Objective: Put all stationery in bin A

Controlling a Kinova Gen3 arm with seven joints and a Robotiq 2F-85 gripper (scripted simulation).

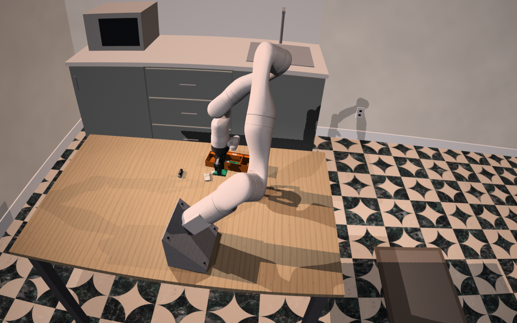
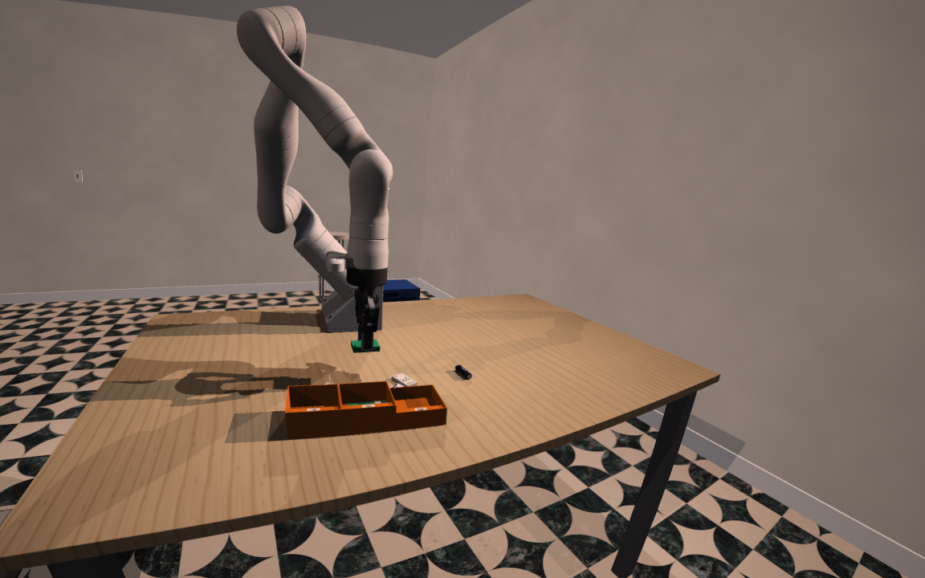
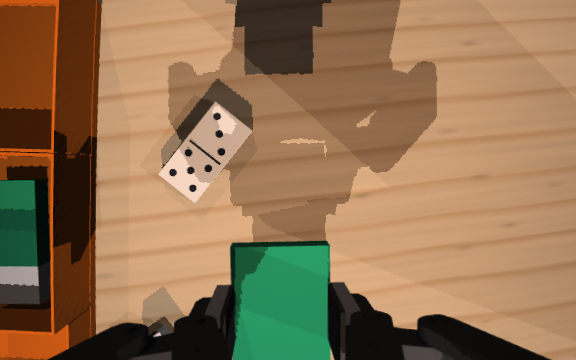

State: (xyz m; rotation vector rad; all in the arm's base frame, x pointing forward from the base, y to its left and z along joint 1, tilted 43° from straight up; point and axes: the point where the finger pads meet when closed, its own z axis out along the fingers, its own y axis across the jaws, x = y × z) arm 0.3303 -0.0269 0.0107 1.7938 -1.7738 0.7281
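My gripper is now 14 cm short of the orange three-compartment bin, 7 cm above it and 2 cm to the left of it. Also, from my hand: white pencil sharpener 8 cm below, 7 cm ahead, 5 cm to the left; then green-and-white eraser 14 cm ahead, 7 cm below, 1 cm to the right; then green block 2 cm below.
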